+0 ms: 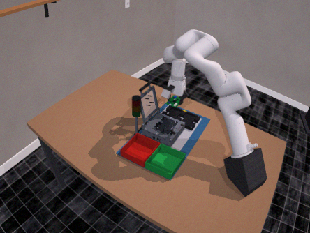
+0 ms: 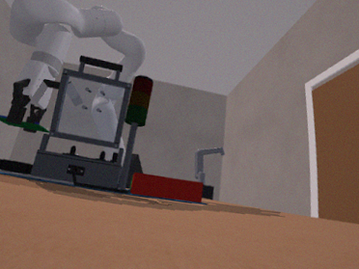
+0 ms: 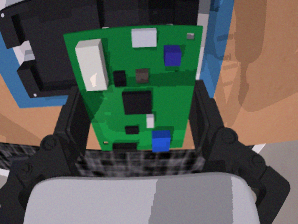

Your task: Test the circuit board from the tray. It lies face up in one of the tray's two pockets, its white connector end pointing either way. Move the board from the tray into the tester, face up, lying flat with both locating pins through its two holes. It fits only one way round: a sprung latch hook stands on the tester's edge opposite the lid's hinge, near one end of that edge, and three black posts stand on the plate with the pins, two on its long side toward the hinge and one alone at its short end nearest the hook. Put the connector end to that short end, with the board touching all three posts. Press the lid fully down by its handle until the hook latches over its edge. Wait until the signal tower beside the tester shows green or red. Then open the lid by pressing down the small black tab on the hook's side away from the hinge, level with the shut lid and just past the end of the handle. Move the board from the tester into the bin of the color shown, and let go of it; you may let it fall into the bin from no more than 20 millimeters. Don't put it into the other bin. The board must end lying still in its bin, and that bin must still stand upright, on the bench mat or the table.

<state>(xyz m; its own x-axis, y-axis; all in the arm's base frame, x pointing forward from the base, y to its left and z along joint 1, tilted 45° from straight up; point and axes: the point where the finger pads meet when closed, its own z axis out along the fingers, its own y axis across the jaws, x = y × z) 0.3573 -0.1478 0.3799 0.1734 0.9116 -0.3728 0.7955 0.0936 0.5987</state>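
My gripper is now right at the green circuit board. The rest, counted from my hand: tester lid: 15 cm to the left, 12 cm ahead, 6 cm above; black latch block: 24 cm to the left, 5 cm behind, 3 cm below; tester plate: 18 cm to the left, 5 cm below.
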